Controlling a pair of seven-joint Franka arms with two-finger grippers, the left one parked.
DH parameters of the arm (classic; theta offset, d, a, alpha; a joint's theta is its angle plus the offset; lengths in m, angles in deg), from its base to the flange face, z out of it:
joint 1: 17.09 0.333 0 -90
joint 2: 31.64 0 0 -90
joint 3: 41.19 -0.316 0.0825 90
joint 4: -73.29 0 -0.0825 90
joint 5: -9.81 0.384 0 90
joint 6: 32.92 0 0.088 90
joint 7: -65.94 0.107 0 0
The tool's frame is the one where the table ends.
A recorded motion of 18 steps. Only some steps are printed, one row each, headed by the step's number.
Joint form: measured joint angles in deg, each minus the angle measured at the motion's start. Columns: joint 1, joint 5, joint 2, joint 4, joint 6, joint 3, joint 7.
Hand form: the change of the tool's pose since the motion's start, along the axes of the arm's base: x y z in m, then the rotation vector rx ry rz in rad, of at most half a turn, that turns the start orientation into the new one. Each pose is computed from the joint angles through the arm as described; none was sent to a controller.
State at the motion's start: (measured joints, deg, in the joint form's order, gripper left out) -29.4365 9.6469 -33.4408 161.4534 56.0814 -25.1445 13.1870
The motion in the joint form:
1: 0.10 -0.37 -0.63 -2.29 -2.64 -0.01 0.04
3: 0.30 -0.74 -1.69 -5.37 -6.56 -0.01 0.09
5: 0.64 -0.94 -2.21 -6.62 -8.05 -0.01 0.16
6: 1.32 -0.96 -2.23 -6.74 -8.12 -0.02 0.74
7: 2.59 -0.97 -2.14 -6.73 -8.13 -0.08 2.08
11: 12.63 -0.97 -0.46 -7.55 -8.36 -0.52 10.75
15: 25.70 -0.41 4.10 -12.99 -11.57 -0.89 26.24
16: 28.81 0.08 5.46 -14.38 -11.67 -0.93 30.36
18: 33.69 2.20 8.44 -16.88 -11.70 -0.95 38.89
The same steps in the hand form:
1: -0.0081 0.0034 0.0201 -0.0051 -0.0023 0.0004
3: -0.0220 0.0097 0.0478 -0.0075 -0.0045 0.0015
5: -0.0276 0.0143 0.0598 -0.0103 -0.0082 0.0051
6: -0.0250 0.0199 0.0608 -0.0105 -0.0094 0.0069
7: -0.0190 0.0303 0.0599 -0.0091 -0.0081 0.0068
11: 0.0252 0.1180 0.0515 -0.0041 0.0081 0.0383
15: 0.0624 0.2470 0.0483 -0.0042 0.0423 0.0039
16: 0.0692 0.2803 0.0465 -0.0016 0.0413 -0.0108
18: 0.0801 0.3385 0.0378 0.0211 0.0493 -0.0647

